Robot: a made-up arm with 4 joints.
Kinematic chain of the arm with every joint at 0, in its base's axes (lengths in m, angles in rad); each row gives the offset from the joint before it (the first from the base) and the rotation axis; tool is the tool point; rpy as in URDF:
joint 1: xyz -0.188 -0.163 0 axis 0.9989 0.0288 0.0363
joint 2: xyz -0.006 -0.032 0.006 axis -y
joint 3: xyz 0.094 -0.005 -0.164 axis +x
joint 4: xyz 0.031 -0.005 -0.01 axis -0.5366 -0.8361 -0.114
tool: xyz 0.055 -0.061 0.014 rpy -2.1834 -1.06 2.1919
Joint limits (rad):
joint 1: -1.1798..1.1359
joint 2: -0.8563..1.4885
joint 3: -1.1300..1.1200
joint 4: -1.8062..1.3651
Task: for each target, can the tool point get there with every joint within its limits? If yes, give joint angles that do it. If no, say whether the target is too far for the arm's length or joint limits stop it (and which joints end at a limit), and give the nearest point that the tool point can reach.
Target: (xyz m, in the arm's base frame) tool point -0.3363 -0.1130 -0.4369
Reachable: no: too far | nearest point -0.2767 -0.1305 -0.2819 | short by 0.167 m
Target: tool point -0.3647 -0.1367 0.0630
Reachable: no: joint limits stop it (at a limit: joint 1, joint 2, joint 3, joint 4) | nearest point -0.2112 -0.0251 -0.0513 | short by 0.222 m
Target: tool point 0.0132 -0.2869 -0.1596
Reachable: yes | joints -0.2421 0.1192 0.6296 -0.2485
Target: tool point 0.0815 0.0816 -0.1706
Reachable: no: too far | nearest point 0.0080 0.0125 -0.1288 | short by 0.109 m
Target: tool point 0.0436 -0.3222 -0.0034
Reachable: yes | joints -0.7655 0.5309 -0.4773 -1.3675
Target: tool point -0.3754 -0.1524 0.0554
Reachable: no: joint limits stop it (at a limit: joint 1, joint 2, joint 3, joint 4) | nearest point -0.2112 -0.0251 -0.0513 | short by 0.234 m
